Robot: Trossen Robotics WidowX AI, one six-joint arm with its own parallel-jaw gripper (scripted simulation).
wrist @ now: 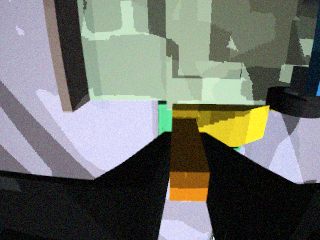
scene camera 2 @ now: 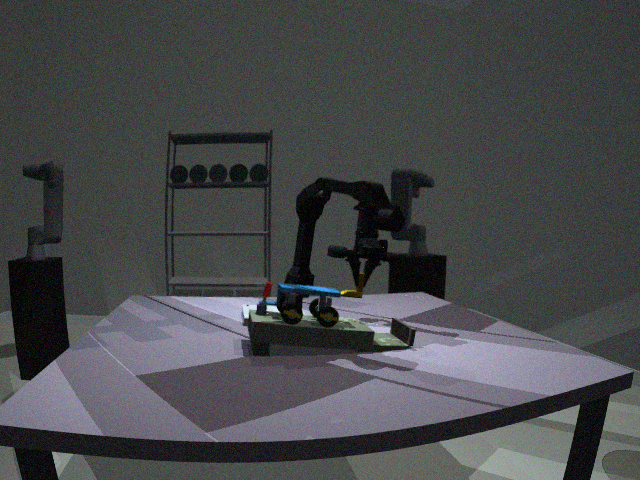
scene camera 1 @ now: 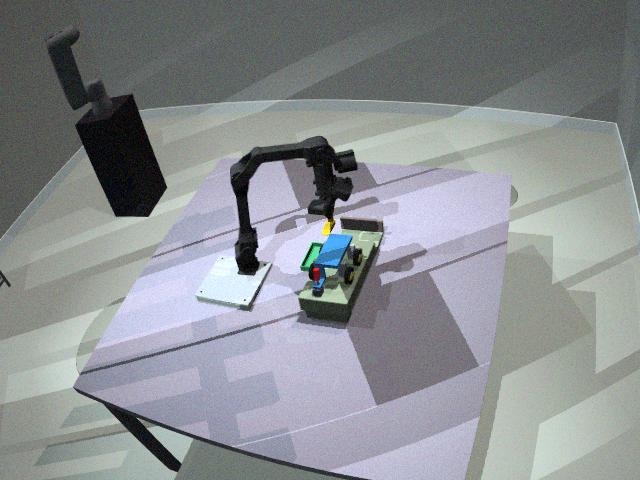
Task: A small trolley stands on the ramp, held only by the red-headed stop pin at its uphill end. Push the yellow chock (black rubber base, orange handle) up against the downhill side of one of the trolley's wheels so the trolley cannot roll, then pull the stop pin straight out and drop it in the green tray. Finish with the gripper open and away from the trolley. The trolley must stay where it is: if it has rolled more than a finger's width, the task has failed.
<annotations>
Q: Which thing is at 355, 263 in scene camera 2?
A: My gripper.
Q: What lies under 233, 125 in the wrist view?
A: A yellow chock.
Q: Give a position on a ramp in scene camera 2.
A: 353, 334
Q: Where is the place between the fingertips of my gripper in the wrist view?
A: At 184, 139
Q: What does my gripper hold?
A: A yellow chock.
</annotations>
